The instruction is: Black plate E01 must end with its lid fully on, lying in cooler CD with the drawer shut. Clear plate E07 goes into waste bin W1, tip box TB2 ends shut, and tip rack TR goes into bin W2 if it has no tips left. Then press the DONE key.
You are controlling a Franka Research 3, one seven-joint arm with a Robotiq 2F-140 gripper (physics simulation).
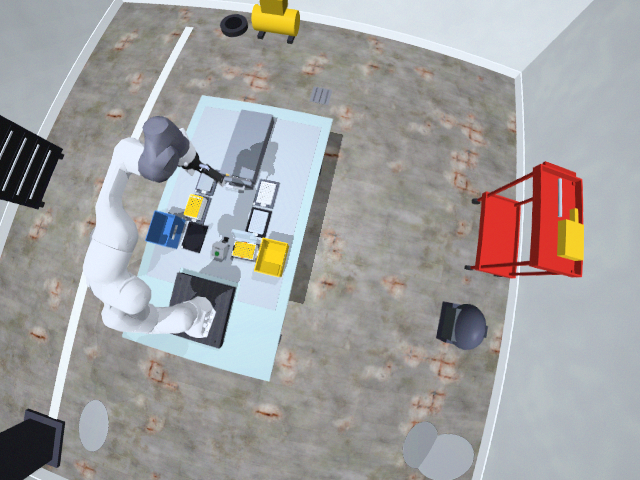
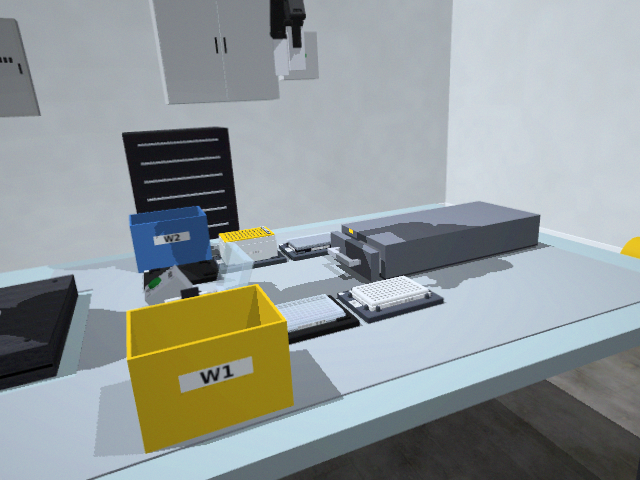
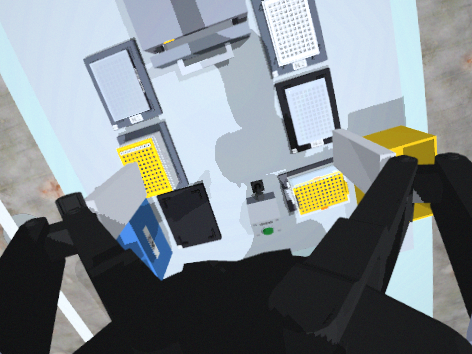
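My gripper (image 2: 290, 54) (image 3: 236, 163) is open and empty, high above the table. Grey cooler CD (image 1: 247, 147) (image 2: 439, 232) has its drawer front (image 3: 200, 50) close to the body; a small gap shows. A clear-looking plate (image 2: 315, 311) (image 3: 311, 112) sits in a black nest, a white plate (image 2: 391, 290) (image 3: 292, 32) beyond it. A pale plate (image 1: 205, 184) (image 3: 121, 85) lies left of the cooler front. I cannot read the plate labels. One yellow-topped tip box (image 1: 194, 206) (image 3: 147, 167) stands left; another (image 1: 244, 250) (image 3: 320, 192) has its clear lid (image 2: 235, 263) raised. Tips are unclear.
Blue bin W2 (image 1: 164, 228) (image 2: 170, 248) stands at the left, beside an empty black nest (image 1: 194, 237) (image 3: 190, 215). Yellow bin W1 (image 1: 271, 257) (image 2: 211, 361) stands at the right. The DONE box (image 1: 219, 252) (image 3: 260, 215) with its green button (image 3: 268, 231) stands between.
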